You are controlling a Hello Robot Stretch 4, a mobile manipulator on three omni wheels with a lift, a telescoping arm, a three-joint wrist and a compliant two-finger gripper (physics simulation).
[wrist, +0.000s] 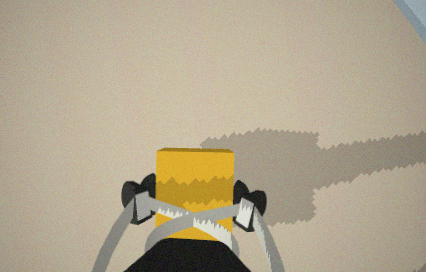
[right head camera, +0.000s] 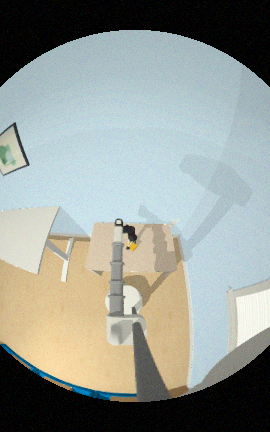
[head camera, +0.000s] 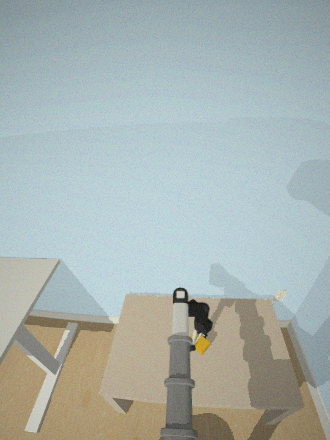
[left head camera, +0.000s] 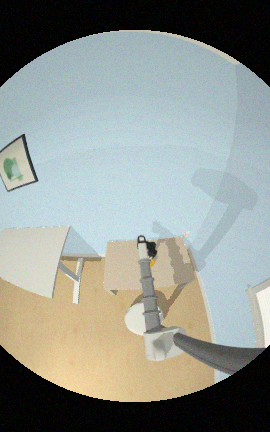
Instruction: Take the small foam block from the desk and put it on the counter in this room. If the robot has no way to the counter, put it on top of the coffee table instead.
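Where they show: gripper, fingertip midpoint: (wrist: 195,193) (right head camera: 130,245) (head camera: 197,343); robot's base, link origin: (right head camera: 124,300) (left head camera: 143,317).
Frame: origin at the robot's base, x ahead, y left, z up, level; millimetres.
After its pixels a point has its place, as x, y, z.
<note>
The small foam block (head camera: 203,345) {536, -111, 494} (left head camera: 152,262) {531, -120, 493} (right head camera: 133,246) {535, -113, 494} (wrist: 195,167) {580, -67, 495} is yellow and box-shaped. My gripper (head camera: 199,342) {560, -87, 455} (right head camera: 131,245) {560, -87, 455} (wrist: 195,193) {560, -87, 455} is shut on it, with one black fingertip pressed on each side in the wrist view. The block is over the inner part of a low beige table (head camera: 145,350) {530, 176, 423} (left head camera: 122,265) {556, 169, 423} (right head camera: 102,250) {517, 200, 422} (wrist: 100,90) {553, 52, 423}, which looks like the coffee table. The gripper's shadow lies on the table top close beside the block. The block's underside is hidden, so I cannot tell whether it touches the top. I cannot identify a counter in these views.
A higher pale table (head camera: 20,295) {630, 812, 693} (left head camera: 30,255) {490, 1115, 693} (right head camera: 25,235) {486, 1054, 693} stands to the left. The low table stands by the blue wall. My round white base (left head camera: 135,320) {-15, 90, 187} (right head camera: 132,300) {13, -96, 187} is on the wooden floor in front of it. A blue-edged object (right head camera: 85,392) shows at the lower left of the right head view.
</note>
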